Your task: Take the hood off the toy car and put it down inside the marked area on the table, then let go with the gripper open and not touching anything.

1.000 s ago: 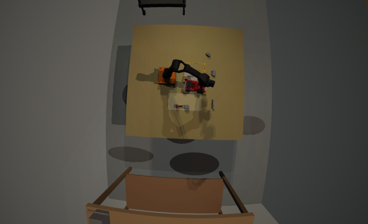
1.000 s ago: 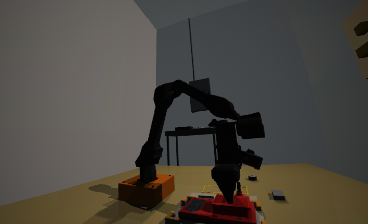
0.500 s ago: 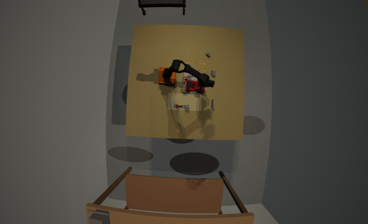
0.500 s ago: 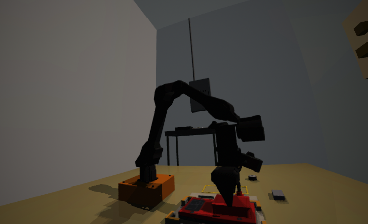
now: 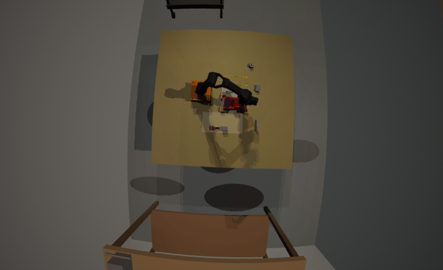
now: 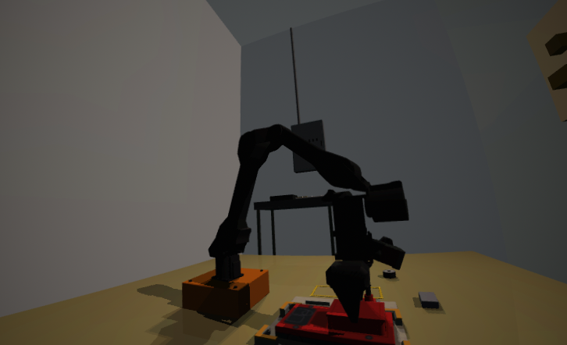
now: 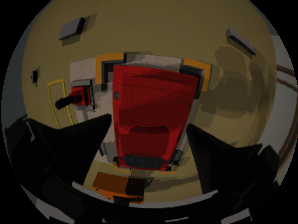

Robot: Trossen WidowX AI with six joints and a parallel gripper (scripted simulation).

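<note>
My gripper tip is now 10 mm above the hood. Round my gripper tip: small wheel 30 mm ahead, 380 mm to the left, 40 mm below.
</note>
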